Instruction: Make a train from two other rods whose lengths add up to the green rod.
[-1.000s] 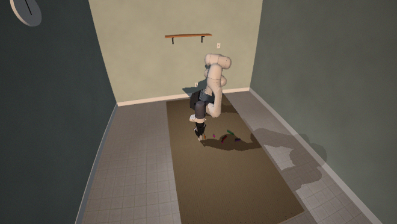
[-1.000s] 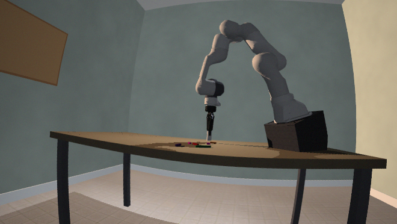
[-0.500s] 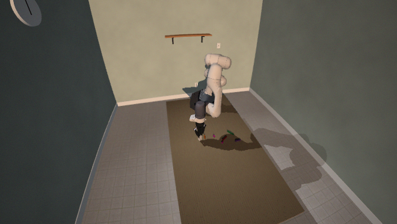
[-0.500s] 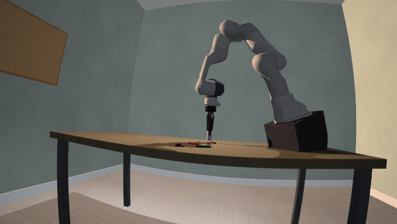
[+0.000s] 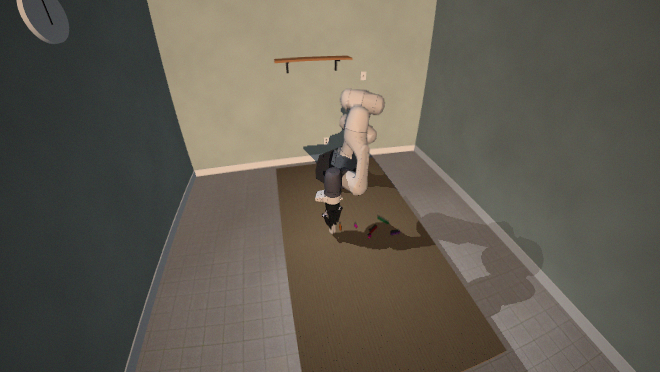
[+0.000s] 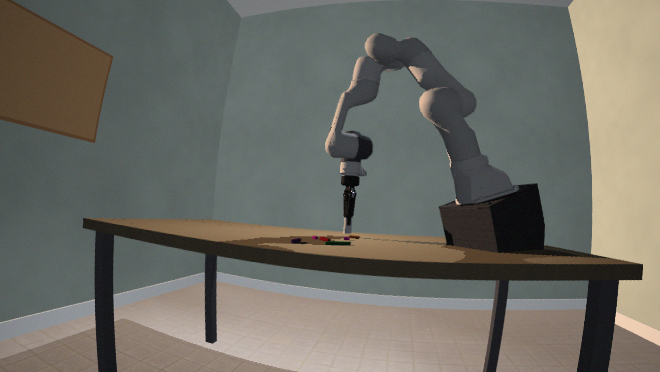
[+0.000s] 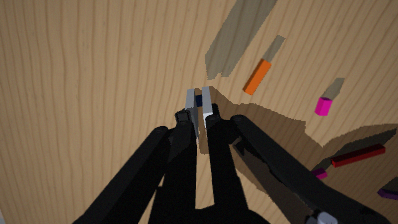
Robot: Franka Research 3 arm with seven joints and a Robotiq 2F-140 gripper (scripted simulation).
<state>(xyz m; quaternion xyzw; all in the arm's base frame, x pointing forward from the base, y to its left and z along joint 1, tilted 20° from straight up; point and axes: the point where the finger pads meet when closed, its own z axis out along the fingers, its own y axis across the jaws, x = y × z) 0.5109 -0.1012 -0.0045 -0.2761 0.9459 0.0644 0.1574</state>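
My hand is 3 cm above the blue rod. Round my hand: orange rod: 5 cm behind, 5 cm to the left, 4 cm below; then red rod: 1 cm behind, 24 cm to the left, 4 cm below; then green rod: 9 cm behind, 32 cm to the left, 4 cm below.
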